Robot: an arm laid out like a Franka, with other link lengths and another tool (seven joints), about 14 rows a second.
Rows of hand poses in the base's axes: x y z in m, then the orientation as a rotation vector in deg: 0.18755, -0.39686, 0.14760, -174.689, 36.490, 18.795; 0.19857, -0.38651, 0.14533, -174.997, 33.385, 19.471; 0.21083, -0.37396, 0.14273, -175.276, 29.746, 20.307; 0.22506, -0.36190, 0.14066, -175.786, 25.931, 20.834; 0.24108, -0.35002, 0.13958, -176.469, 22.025, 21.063; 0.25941, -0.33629, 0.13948, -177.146, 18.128, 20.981; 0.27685, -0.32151, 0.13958, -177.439, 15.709, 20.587; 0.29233, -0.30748, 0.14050, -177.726, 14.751, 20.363; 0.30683, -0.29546, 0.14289, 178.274, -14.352, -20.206; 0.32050, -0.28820, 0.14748, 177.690, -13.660, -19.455; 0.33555, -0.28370, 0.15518, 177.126, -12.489, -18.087; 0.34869, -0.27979, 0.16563, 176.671, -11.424, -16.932; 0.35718, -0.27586, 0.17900, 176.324, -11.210, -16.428; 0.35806, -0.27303, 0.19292, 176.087, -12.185, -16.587
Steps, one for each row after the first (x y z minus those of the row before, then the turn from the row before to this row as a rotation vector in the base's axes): 0.01102, 0.01035, -0.00227, 0.521, 0.343, 1.951; 0.01226, 0.01255, -0.00260, 0.620, 0.436, 2.283; 0.01423, 0.01206, -0.00207, 0.362, 0.266, 2.447; 0.01602, 0.01188, -0.00108, 0.137, 0.095, 2.541; 0.01833, 0.01373, -0.00010, 0.066, -0.095, 2.533; 0.01744, 0.01478, 0.00010, 0.139, -0.278, 1.546; 0.01548, 0.01403, 0.00092, -0.118, -0.151, 0.641; 0.01450, 0.01202, 0.00239, -0.490, -0.097, 0.338; 0.01367, 0.00726, 0.00459, -0.697, -0.376, 0.489; 0.01505, 0.00450, 0.00770, -0.766, -0.767, 0.808; 0.01314, 0.00391, 0.01045, -0.613, -0.655, 0.734; 0.00849, 0.00393, 0.01337, -0.410, -0.274, 0.167; 0.00088, 0.00283, 0.01392, -0.208, 0.112, -0.624
